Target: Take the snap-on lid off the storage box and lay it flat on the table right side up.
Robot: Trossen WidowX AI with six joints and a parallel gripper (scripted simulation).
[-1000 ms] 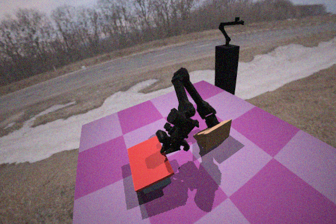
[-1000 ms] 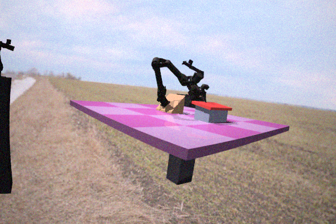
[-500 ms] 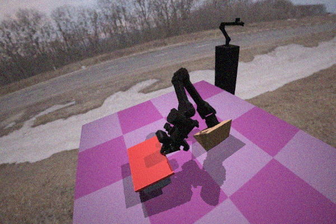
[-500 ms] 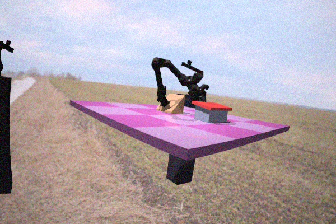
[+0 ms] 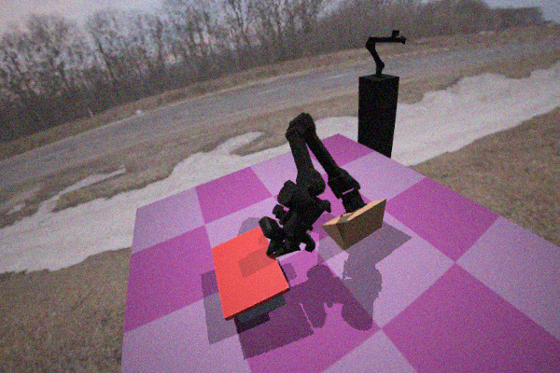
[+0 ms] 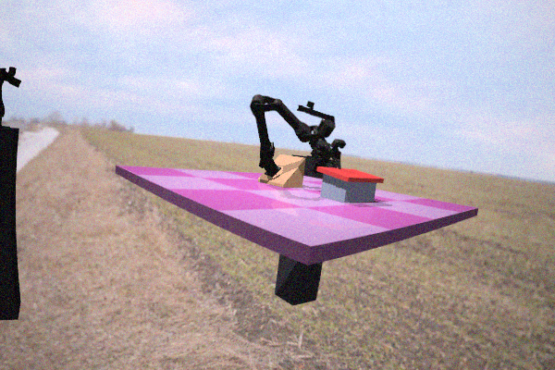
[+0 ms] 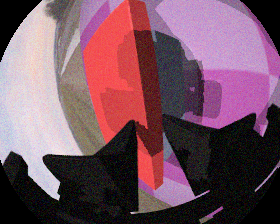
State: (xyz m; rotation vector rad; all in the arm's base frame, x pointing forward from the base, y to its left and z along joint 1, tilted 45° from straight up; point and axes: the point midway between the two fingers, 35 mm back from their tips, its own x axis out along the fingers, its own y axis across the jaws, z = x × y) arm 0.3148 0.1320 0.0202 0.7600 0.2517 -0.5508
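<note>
Right now the red lid is 8 cm ahead of my gripper tip. Also, from my gripper tip: grey storage box (7 cm ahead, 6 cm below).
</note>
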